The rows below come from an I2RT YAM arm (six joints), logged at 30 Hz.
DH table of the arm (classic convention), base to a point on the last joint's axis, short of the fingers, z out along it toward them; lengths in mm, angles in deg. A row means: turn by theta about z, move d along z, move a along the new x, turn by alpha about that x. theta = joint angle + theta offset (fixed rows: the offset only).
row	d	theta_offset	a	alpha
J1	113.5	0	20	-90
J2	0	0	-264	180
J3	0	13.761	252.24	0
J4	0	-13.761	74	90
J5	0	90	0	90
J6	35.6	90	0	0
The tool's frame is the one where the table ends.
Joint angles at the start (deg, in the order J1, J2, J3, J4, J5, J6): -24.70 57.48 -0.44 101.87 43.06 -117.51
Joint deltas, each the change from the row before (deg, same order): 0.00 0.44 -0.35 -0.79 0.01 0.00; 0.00 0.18 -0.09 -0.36 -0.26 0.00; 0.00 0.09 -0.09 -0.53 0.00 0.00; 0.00 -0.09 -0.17 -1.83 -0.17 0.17; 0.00 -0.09 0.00 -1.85 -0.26 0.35; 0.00 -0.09 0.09 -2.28 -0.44 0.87; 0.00 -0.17 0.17 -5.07 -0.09 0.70; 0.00 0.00 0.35 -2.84 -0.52 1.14; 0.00 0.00 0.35 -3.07 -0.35 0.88; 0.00 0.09 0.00 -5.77 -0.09 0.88; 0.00 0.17 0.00 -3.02 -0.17 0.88; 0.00 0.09 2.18 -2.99 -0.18 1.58
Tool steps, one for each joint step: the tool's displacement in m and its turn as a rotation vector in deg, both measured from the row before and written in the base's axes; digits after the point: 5 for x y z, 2 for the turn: 0.00105 -0.00049 -0.00341 0.67 1.43 -0.01; 0.00067 -0.00018 -0.00114 0.11 0.65 0.19; 0.00055 -0.00025 -0.00127 0.30 0.65 0.00; 0.00149 -0.00060 -0.00297 0.74 1.64 0.21; 0.00180 -0.00069 -0.00229 0.67 1.37 0.36; 0.00239 -0.00088 -0.00252 0.87 1.27 0.74; 0.00450 -0.00202 -0.00630 2.13 3.71 0.36; 0.00320 -0.00121 -0.00261 1.17 1.37 0.87; 0.00311 -0.00125 -0.00311 1.29 1.76 0.61; 0.00369 -0.00165 -0.00959 2.74 4.56 0.34; 0.00179 -0.00073 -0.00545 1.62 2.13 0.37; 0.00655 -0.00292 0.00540 0.95 -0.58 0.50
